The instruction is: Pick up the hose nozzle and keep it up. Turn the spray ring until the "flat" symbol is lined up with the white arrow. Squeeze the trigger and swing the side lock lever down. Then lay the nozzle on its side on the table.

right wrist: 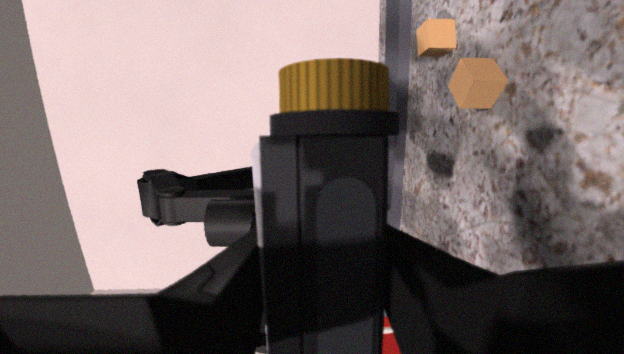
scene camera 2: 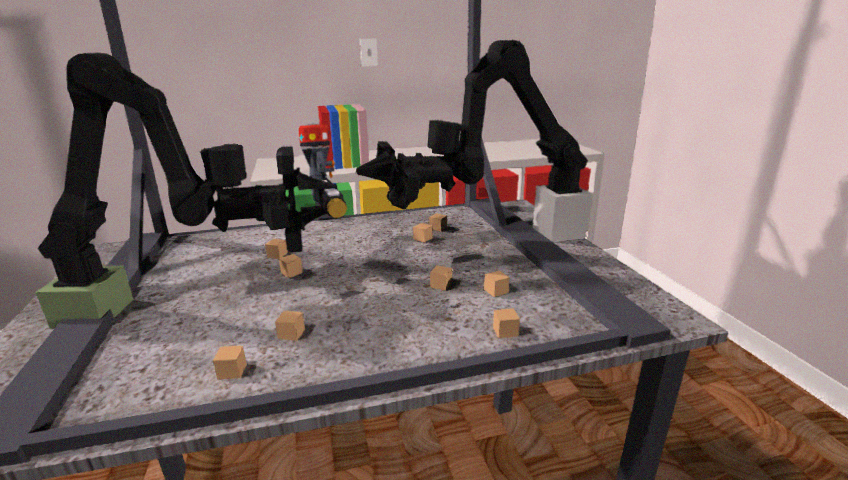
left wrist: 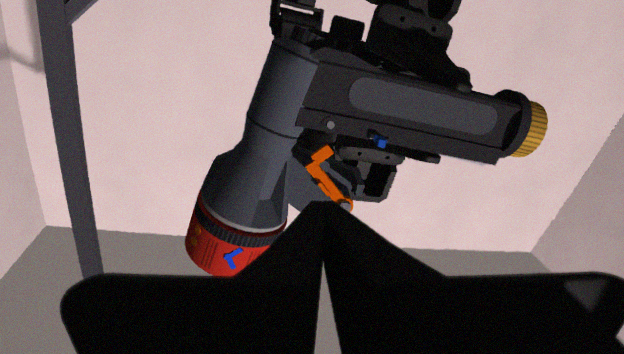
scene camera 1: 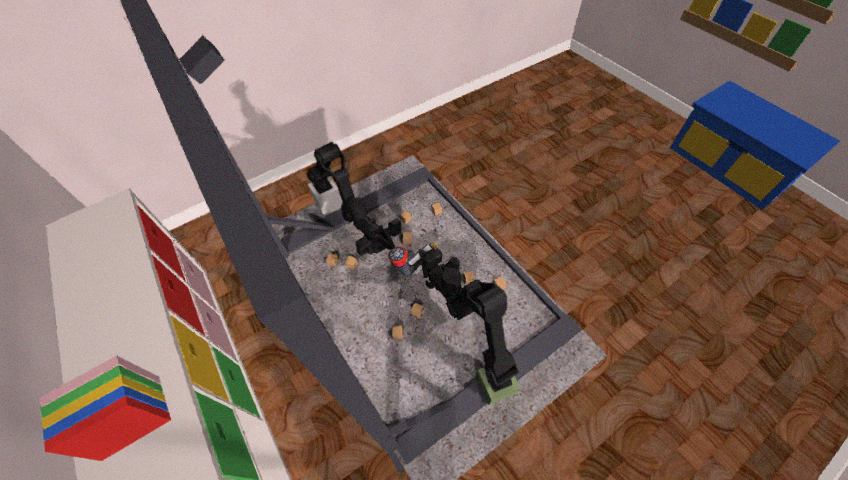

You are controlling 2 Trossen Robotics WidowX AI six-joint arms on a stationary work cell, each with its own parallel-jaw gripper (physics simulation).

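Seen in the pictures: left gripper, fingertip midpoint: [scene camera 2: 356, 171] [left wrist: 321, 212]; right gripper, fingertip midpoint: [right wrist: 317, 234] [scene camera 2: 337, 196] [left wrist: 448, 126] [scene camera 1: 420, 252]; left arm's base, origin of the base link: [scene camera 2: 563, 189] [scene camera 1: 323, 186]; right arm's base, origin of the base link: [scene camera 2: 81, 278] [scene camera 1: 498, 378].
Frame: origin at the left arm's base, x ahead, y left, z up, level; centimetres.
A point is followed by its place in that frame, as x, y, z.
The dark grey hose nozzle [scene camera 1: 405, 269] @[60.1, 4.8, 10.4] [scene camera 2: 319, 159] @[58.2, 8.9, 13.6] [left wrist: 272, 90] @[57.3, 4.4, 7.6] [right wrist: 345, 200] @[58.3, 15.8, 6.8] is held above the table, its red spray ring [scene camera 1: 398, 256] @[59.7, 3.2, 19.2] [scene camera 2: 313, 135] @[58.8, 6.5, 17.8] [left wrist: 207, 255] @[56.1, 2.1, 17.3] upward in scene camera 2. My right gripper [scene camera 1: 420, 258] @[55.6, 13.4, 7.3] [scene camera 2: 321, 195] @[55.6, 13.4, 7.3] [right wrist: 317, 234] @[55.6, 13.4, 7.3] is shut on its handle. My left gripper [scene camera 1: 390, 245] @[51.1, 6.1, 10.1] [scene camera 2: 359, 170] @[51.1, 6.1, 10.1] [left wrist: 321, 212] @[51.1, 6.1, 10.1] is shut and empty, apart from the nozzle. In the left wrist view, an orange angled piece [left wrist: 325, 175] @[56.0, 7.8, 11.2] and a small blue piece [left wrist: 381, 142] @[55.6, 10.0, 8.8] show beside the handle. The ring carries a blue angled symbol. I cannot make out the white arrow or which symbol faces it.
Several wooden cubes [scene camera 1: 396, 332] @[70.0, -6.6, -8.1] [scene camera 2: 289, 325] @[66.2, 30.0, -8.6] [right wrist: 478, 83] @[39.2, 18.6, -8.7] are scattered over the speckled table [scene camera 1: 363, 303] @[52.0, -10.5, -11.5] [scene camera 2: 380, 350] @[52.4, 36.7, -11.5]. A dark frame [scene camera 1: 496, 246] [scene camera 2: 565, 279] borders it, with a tall post [scene camera 2: 474, 35] @[14.9, -25.7, 35.8] behind. A white shelf unit with coloured boxes stands beyond the table.
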